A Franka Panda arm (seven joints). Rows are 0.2 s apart.
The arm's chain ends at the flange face. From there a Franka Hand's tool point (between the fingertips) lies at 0.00 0.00 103.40 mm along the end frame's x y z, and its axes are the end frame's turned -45 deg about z.
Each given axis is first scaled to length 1.
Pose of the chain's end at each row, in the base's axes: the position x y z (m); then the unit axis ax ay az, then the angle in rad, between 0 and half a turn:
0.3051, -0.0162, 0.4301, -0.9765, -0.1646, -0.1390, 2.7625
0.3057, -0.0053, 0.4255, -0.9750, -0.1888, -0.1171, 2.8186
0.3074, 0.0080, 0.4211, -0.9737, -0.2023, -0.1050, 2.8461
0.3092, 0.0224, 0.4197, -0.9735, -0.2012, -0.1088, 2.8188
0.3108, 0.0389, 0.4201, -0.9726, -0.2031, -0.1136, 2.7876
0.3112, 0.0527, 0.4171, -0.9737, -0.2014, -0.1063, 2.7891
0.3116, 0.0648, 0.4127, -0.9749, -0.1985, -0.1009, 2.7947
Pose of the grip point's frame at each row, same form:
0.3259, 0.0257, 0.3379, -0.8303, -0.5202, -0.1997, 2.8973
0.3225, 0.0312, 0.3302, -0.8222, -0.5434, -0.1692, 2.9326
0.3220, 0.0416, 0.3244, -0.8170, -0.5560, -0.1530, 2.9488
0.3239, 0.0587, 0.3240, -0.8164, -0.5544, -0.1616, 2.9264
0.3257, 0.0784, 0.3257, -0.8138, -0.5551, -0.1719, 2.9013
0.3248, 0.0918, 0.3223, -0.8159, -0.5542, -0.1650, 2.8971
0.3244, 0.1031, 0.3175, -0.8184, -0.5522, -0.1590, 2.8982

